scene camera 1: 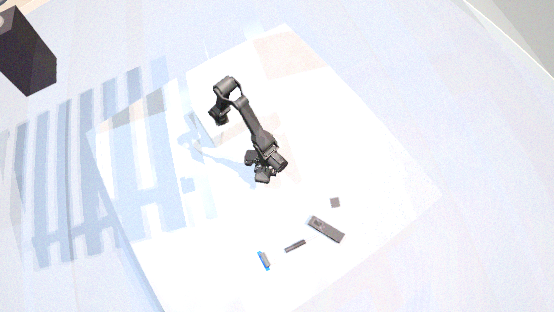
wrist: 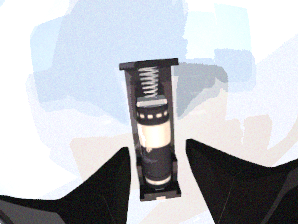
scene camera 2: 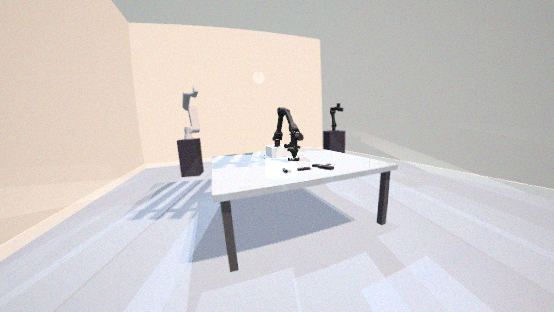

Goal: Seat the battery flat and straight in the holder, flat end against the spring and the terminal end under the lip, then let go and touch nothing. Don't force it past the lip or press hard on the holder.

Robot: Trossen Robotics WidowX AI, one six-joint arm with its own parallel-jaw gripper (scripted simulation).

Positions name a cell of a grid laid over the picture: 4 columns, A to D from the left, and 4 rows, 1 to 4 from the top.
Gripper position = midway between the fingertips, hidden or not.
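Note:
The gripper (wrist: C3) is visible, as is a battery (wrist: C3).

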